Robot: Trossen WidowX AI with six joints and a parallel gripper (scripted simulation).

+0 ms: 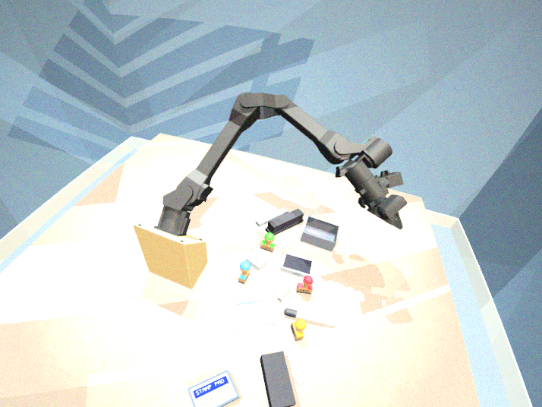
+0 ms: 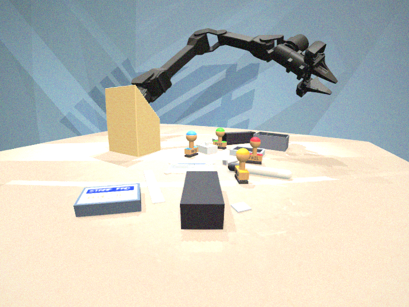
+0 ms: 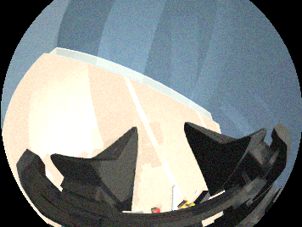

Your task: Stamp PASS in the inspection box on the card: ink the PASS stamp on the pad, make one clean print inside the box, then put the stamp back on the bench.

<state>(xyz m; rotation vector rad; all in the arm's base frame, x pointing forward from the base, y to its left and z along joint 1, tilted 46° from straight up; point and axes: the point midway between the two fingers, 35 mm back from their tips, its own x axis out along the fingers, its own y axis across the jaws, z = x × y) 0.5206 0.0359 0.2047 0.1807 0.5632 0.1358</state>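
Right now my gripper tip is 32 cm past the green knob stamp, 2 cm to the left of it and 18 cm above it. Also, from my gripper tip: ink pad (22 cm behind, 6 cm to the right, 20 cm below); then red-knobbed stamp (19 cm behind, 13 cm to the right, 18 cm below); then grey tray (17 cm behind, 8 cm to the left, 19 cm below).
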